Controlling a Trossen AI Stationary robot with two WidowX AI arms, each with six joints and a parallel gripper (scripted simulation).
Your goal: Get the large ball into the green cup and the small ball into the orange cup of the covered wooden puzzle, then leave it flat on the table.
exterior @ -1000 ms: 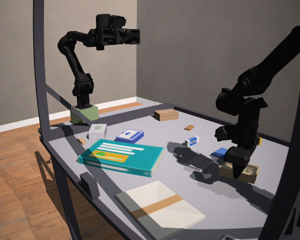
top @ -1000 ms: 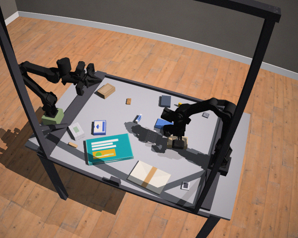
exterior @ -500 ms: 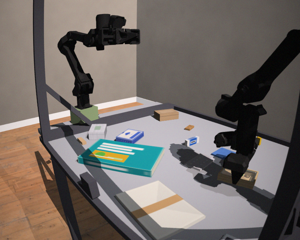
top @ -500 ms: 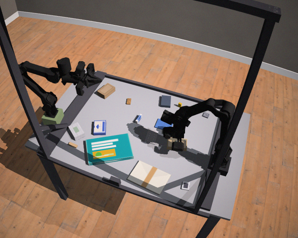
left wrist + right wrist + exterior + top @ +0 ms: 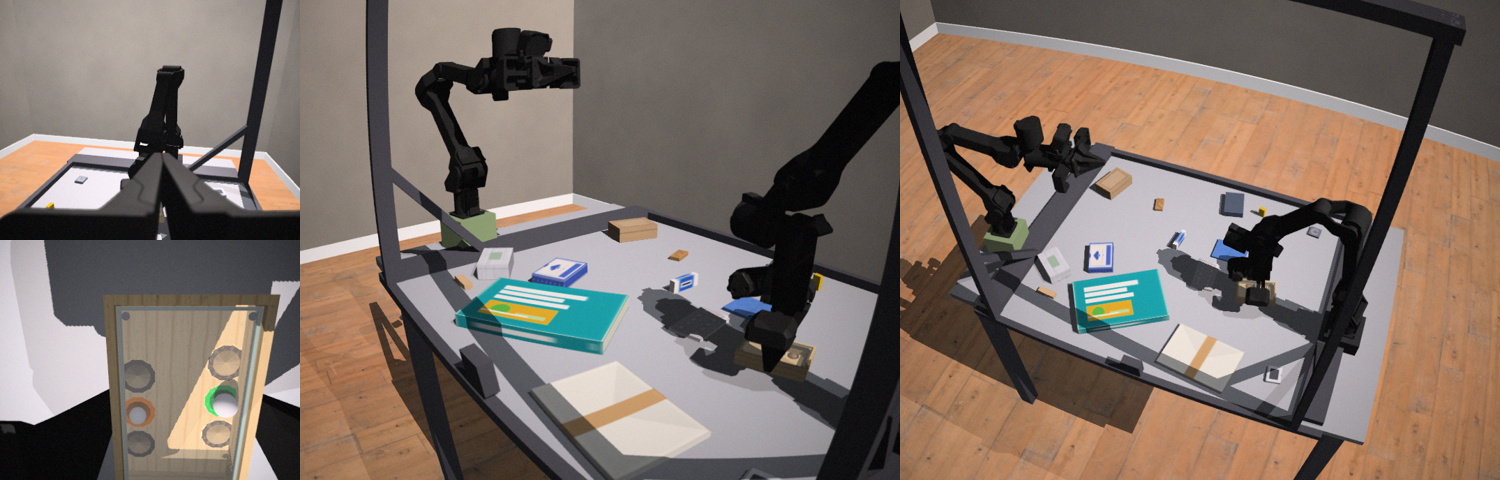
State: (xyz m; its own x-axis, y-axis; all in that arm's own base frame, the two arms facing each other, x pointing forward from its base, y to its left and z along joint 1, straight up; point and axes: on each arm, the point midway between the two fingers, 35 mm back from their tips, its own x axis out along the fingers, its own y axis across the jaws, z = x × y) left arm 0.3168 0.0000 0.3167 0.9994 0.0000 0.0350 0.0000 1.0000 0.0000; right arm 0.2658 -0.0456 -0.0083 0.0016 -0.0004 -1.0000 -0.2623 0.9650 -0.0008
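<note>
The covered wooden puzzle is 3 cm below my right hand.
</note>
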